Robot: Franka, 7 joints.
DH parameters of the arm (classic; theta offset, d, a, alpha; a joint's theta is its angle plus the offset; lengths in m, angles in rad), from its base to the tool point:
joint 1: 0 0.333 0 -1.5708
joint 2: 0 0 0 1.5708
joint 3: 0 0.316 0.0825 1.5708
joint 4: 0 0 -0.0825 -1.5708
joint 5: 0 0.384 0 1.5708
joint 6: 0 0 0.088 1.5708
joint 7: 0 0.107 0 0
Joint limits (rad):
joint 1: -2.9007..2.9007
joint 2: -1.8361..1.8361
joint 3: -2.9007..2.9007
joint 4: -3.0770..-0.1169
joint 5: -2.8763..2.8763
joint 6: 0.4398..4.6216
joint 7: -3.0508..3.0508
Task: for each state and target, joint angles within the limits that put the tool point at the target. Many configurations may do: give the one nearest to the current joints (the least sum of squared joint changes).
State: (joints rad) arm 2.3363 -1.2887 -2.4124 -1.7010 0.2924 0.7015 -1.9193
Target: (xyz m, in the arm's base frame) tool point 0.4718 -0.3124 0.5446
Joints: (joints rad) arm 1.9411 -0.6134 -2.3564 -1.0943 0.3834 0.6287 -1.9193
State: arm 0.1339 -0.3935 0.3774 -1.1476 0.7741 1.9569 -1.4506
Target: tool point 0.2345 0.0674 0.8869
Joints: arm 0.0074 -0.7584 0.0102 -1.7256 0.6164 1.6061 -1.4506
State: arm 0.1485 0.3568 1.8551 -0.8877 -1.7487 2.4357 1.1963
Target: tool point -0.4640 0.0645 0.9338
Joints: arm 0.6197 0.2402 2.4844 -1.3499 -1.7882 2.7096 1.1963
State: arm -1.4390 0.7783 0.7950 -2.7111 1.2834 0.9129 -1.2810
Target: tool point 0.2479 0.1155 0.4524
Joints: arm -1.3954 1.0042 1.5955 -2.7399 1.3196 0.7007 -1.2810
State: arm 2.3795 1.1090 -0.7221 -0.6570 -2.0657 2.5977 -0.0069
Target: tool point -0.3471 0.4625 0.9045
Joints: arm 2.4719 0.4246 -0.7510 -0.5314 -2.1339 3.1993 -0.0069
